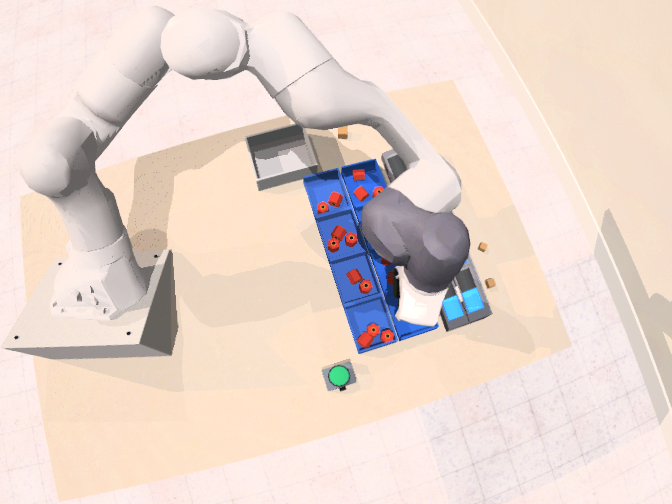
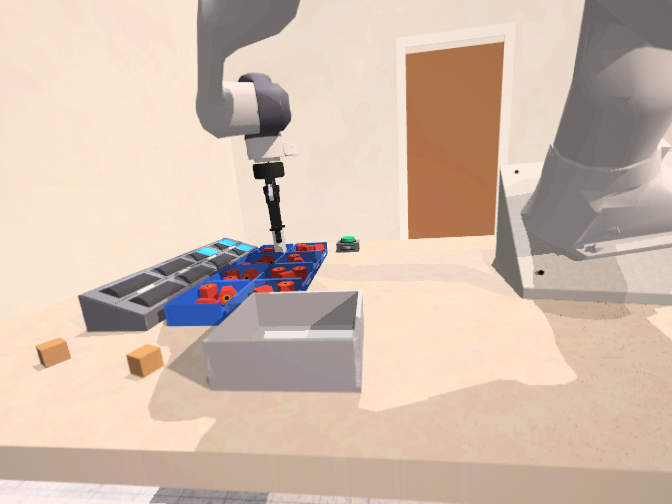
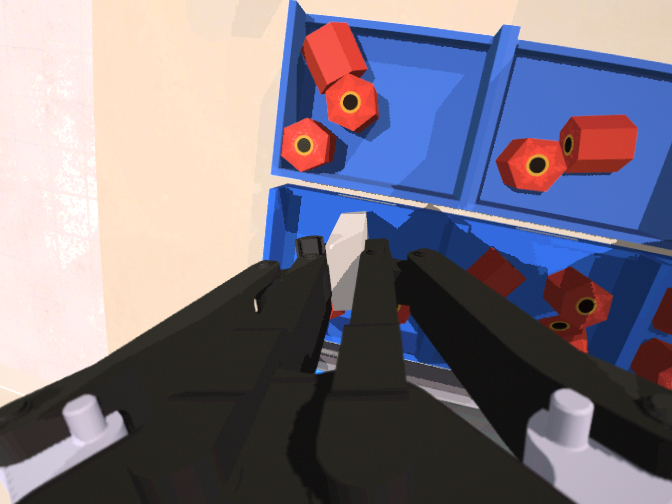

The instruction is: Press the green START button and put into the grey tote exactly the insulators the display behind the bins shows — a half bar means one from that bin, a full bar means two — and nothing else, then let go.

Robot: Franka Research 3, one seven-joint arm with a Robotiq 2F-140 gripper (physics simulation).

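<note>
Two rows of blue bins (image 1: 366, 311) (image 2: 184, 314) (image 3: 491, 70) hold red hexagonal insulators (image 1: 339, 233) (image 2: 217, 292) (image 3: 351, 101). My gripper (image 2: 277, 238) (image 3: 347, 244) is shut with its white pads together and nothing between them. It points down over the end bin of the display-side row, nearest the button. Red insulators show dimly in that bin under the fingers. The grey display (image 1: 455, 324) (image 2: 119, 314) behind the bins has blue-lit cells (image 1: 472, 299) (image 2: 208, 251) at that end. The grey tote (image 1: 282, 181) (image 2: 282, 358) shows no insulator inside. The green START button (image 1: 338, 374) (image 2: 347, 239) stands past the bins' end.
Small brown cubes (image 1: 482, 246) (image 1: 490, 282) (image 2: 53, 351) (image 2: 144, 360) lie on the table beyond the display, and another cube (image 1: 342, 131) lies behind the tote. The arm's base block (image 1: 157, 320) (image 2: 542, 271) stands at the table's other side.
</note>
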